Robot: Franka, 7 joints.
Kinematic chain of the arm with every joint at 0, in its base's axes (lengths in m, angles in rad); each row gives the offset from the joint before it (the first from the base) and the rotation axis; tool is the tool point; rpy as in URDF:
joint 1: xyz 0 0 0.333 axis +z
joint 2: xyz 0 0 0 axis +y
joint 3: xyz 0 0 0.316 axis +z
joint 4: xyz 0.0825 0 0 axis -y
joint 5: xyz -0.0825 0 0.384 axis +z
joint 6: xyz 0 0 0 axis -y
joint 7: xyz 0.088 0 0 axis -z
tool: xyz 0 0 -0.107 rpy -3.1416 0 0
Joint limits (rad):
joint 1: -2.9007..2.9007
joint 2: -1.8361..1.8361
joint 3: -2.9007..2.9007
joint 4: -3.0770..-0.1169
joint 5: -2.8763..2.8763
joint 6: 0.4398..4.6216
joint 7: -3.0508..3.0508
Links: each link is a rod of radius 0.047 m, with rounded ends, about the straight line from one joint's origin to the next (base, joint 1, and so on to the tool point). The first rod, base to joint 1, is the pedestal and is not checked.
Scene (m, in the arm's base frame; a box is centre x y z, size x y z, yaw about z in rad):
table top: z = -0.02
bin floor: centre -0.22 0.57 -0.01 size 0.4 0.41 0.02 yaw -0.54
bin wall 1: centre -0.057 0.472 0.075 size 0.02 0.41 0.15 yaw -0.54
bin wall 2: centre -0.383 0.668 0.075 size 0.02 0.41 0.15 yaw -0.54
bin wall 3: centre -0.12 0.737 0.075 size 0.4 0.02 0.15 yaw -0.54
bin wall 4: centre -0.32 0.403 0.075 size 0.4 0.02 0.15 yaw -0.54
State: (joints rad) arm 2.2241 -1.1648 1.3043 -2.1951 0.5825 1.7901 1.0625
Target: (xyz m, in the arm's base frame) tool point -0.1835 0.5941 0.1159
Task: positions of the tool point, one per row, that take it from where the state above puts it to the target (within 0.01 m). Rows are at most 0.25 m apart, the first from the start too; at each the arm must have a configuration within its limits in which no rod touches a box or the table.
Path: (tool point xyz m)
1: -0.4420 -0.2114 0.5025
2: -0.4913 -0.0769 0.5527
3: -0.5132 0.0932 0.5583
4: -0.4936 0.2741 0.5112
5: -0.4271 0.4354 0.4128
6: -0.3189 0.5487 0.2748
7: -0.1835 0.5941 0.1159

